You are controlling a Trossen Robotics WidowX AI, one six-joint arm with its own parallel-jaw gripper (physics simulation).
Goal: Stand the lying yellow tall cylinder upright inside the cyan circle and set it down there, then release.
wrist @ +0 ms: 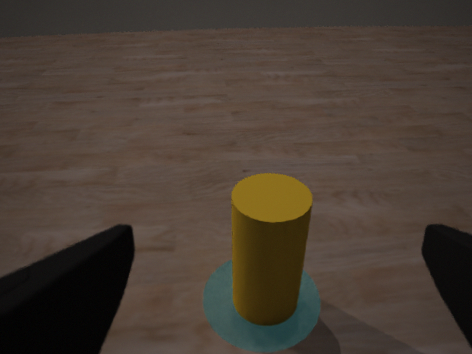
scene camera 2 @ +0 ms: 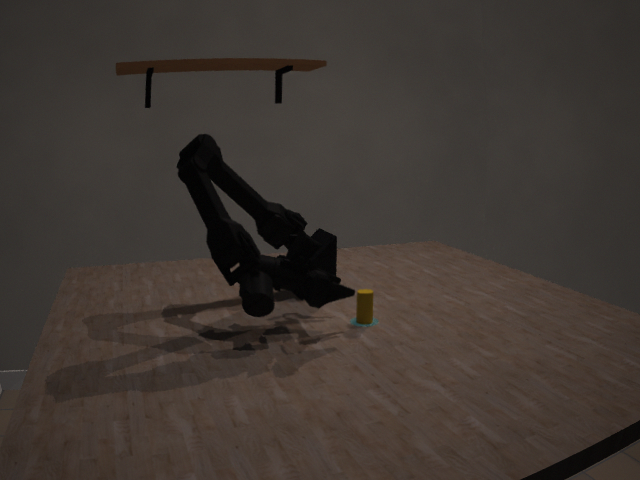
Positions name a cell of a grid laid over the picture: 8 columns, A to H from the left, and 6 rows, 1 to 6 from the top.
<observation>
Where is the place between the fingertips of my gripper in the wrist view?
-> E5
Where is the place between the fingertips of my gripper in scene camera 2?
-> E4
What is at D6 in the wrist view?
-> A cyan circle.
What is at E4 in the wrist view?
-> A yellow tall cylinder.
</observation>
